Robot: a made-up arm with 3 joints. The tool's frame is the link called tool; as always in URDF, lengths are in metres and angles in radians.
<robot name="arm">
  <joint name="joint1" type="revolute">
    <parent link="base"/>
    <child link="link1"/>
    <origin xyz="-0.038 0.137 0.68" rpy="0 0 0"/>
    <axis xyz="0 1 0"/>
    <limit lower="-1.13" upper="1.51" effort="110" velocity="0.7"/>
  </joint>
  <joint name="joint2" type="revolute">
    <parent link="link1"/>
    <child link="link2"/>
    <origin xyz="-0.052 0.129 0.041" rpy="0 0 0"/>
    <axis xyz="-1 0 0"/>
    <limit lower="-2.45" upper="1.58" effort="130" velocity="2.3"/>
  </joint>
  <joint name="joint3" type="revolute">
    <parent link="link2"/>
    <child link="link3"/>
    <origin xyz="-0.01 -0.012 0.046" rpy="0 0 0"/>
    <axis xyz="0 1 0"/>
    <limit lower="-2.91" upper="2.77" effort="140" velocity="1.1"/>
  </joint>
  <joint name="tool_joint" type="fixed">
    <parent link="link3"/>
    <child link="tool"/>
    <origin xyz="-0.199 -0.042 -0.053" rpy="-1.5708 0 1.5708"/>
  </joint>
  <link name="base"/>
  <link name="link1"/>
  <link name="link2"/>
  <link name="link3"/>
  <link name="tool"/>
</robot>
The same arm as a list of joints. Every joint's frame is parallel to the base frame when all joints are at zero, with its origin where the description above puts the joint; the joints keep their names.
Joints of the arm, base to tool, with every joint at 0 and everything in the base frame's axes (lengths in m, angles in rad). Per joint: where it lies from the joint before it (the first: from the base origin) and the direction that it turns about. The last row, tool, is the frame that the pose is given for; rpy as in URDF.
joint1: axis 0 1 0 xyz -0.0380 0.1370 0.6800
joint2: axis -1 0 0 xyz -0.0520 0.1290 0.0410
joint3: axis 0 1 0 xyz -0.0100 -0.0120 0.0460
tool: xyz -0.1990 -0.0420 -0.0530 rpy -1.5708 0.0000 1.5708
Joint limits (rad, base to tool): -1.1300..1.5100 -2.4500..1.5800 -2.9100..2.7700

